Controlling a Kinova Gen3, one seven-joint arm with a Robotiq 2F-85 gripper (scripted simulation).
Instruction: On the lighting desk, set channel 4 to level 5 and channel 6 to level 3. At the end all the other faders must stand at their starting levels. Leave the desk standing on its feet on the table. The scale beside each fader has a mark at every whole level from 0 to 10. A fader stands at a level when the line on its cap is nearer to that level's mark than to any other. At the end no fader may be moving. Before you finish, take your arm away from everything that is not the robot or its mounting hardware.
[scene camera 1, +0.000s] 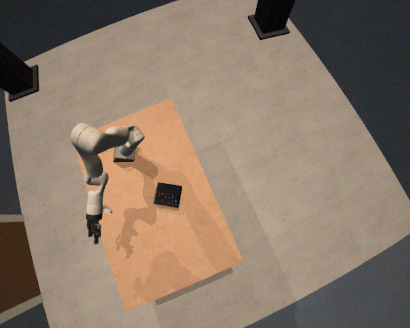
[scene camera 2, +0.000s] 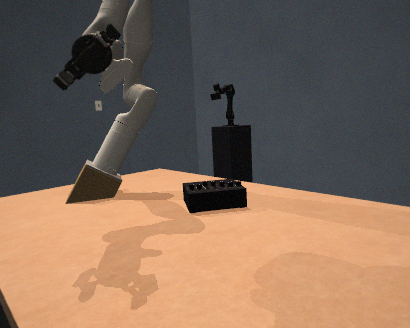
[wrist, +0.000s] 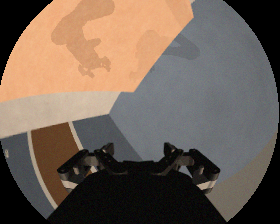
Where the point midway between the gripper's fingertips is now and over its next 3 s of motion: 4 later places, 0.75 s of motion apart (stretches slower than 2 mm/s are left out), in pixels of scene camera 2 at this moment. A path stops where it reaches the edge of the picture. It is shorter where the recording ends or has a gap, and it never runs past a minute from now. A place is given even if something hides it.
My gripper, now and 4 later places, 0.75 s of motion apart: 82, 61; 98, 80; 161, 129; 173, 135; 183, 141
